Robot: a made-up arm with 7 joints. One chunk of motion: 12 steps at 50 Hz.
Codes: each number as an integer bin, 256 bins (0 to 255) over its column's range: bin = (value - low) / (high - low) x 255, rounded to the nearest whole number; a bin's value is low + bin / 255 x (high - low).
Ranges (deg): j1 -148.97..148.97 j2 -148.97..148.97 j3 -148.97..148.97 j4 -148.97..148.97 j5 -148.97..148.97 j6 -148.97..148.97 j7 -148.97..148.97
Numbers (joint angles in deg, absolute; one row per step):
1: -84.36 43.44 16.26 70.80 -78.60 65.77 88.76
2: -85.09 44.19 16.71 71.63 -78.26 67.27 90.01
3: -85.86 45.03 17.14 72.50 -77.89 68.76 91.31
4: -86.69 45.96 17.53 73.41 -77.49 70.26 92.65
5: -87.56 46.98 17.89 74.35 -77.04 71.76 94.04
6: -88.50 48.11 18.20 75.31 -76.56 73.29 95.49
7: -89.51 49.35 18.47 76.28 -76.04 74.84 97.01
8: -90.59 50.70 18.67 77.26 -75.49 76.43 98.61
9: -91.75 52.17 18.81 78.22 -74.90 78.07 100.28
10: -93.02 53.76 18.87 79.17 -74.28 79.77 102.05
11: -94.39 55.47 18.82 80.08 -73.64 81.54 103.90
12: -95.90 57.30 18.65 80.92 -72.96 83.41 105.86
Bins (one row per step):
1: 55 165 141 188 60 184 203
2: 55 165 142 189 61 185 205
3: 54 166 142 190 61 186 206
4: 53 167 143 190 61 188 207
5: 53 168 143 191 62 189 208
6: 52 169 143 192 62 190 209
7: 51 170 143 193 62 192 211
8: 50 171 143 194 63 193 212
9: 49 172 144 194 63 194 213
10: 48 174 144 195 64 196 215
11: 47 175 144 196 64 197 216
12: 45 177 143 197 65 199 218

